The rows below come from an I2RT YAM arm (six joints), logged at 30 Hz.
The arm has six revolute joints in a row. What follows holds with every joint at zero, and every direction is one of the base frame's.
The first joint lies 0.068 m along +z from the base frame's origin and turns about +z.
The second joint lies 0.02 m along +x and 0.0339 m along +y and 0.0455 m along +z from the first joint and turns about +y.
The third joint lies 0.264 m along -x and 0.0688 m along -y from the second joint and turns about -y.
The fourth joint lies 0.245 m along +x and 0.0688 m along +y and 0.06 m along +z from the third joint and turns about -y.
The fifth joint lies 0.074 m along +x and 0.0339 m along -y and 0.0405 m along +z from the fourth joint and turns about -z.
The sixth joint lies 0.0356 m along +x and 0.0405 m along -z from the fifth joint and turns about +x.
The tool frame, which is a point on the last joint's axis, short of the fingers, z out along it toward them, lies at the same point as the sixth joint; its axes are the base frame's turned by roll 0, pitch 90 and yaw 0 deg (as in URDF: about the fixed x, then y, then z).
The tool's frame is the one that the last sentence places.
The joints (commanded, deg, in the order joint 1, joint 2, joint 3, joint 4, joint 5, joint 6), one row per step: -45.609 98.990 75.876 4.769 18.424 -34.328; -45.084 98.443 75.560 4.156 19.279 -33.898; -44.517 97.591 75.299 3.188 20.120 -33.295; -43.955 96.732 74.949 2.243 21.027 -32.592; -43.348 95.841 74.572 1.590 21.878 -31.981; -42.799 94.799 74.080 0.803 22.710 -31.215; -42.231 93.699 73.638 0.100 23.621 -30.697; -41.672 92.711 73.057 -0.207 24.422 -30.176; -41.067 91.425 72.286 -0.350 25.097 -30.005; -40.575 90.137 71.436 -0.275 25.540 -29.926; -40.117 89.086 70.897 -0.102 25.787 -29.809; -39.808 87.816 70.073 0.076 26.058 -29.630; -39.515 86.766 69.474 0.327 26.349 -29.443; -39.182 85.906 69.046 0.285 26.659 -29.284; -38.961 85.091 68.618 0.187 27.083 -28.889; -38.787 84.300 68.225 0.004 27.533 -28.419; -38.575 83.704 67.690 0.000 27.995 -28.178; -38.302 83.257 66.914 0.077 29.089 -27.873; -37.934 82.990 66.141 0.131 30.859 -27.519
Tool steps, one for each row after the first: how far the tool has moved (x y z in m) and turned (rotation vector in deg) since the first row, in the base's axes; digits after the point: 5 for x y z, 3 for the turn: 0.00049 0.00415 0.00076 0.253 0.090 -0.415; 0.00031 0.00932 0.00327 0.564 0.027 -0.827; -0.00012 0.01453 0.00527 0.926 -0.062 -1.338; -0.00036 0.01993 0.00778 1.051 -0.297 -1.722; -0.00152 0.02555 0.01028 1.299 -0.600 -2.194; -0.00281 0.03127 0.01353 1.295 -0.815 -2.642; -0.00382 0.03664 0.01581 1.222 -1.169 -2.994; -0.00553 0.04298 0.01899 0.874 -1.459 -3.070; -0.00769 0.04878 0.02193 0.468 -1.832 -3.012; -0.00906 0.05365 0.02536 0.026 -2.417 -2.812; -0.01198 0.05847 0.02829 -0.358 -3.010 -2.802; -0.01423 0.06251 0.03130 -0.787 -3.671 -2.827; -0.01583 0.06628 0.03366 -1.033 -4.064 -2.827; -0.01788 0.06940 0.03561 -1.156 -4.565 -3.112; -0.02011 0.07223 0.03744 -1.213 -5.071 -3.489; -0.02162 0.07476 0.03756 -1.266 -5.249 -3.780; -0.02291 0.07710 0.03553 -1.279 -5.127 -4.632; -0.02370 0.07930 0.03252 -1.351 -4.767 -6.043
